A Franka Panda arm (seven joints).
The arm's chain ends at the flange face. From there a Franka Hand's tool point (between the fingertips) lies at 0.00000 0.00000 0.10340 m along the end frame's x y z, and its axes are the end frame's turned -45 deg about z.
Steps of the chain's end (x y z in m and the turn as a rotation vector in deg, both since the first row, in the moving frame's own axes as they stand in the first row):
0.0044, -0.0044, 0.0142, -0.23, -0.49, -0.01
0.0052, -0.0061, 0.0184, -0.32, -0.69, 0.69
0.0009, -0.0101, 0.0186, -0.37, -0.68, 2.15
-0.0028, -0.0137, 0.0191, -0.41, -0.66, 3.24
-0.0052, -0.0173, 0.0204, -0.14, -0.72, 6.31
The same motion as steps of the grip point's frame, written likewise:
0.0053, -0.0003, 0.0142, 0.18, -0.51, -0.01
0.0067, -0.0011, 0.0184, 0.26, -0.71, 0.69
0.0064, -0.0069, 0.0186, 0.22, -0.74, 2.15
0.0064, -0.0120, 0.0191, 0.18, -0.76, 3.24
0.0075, -0.0167, 0.0204, 0.41, -0.61, 6.31

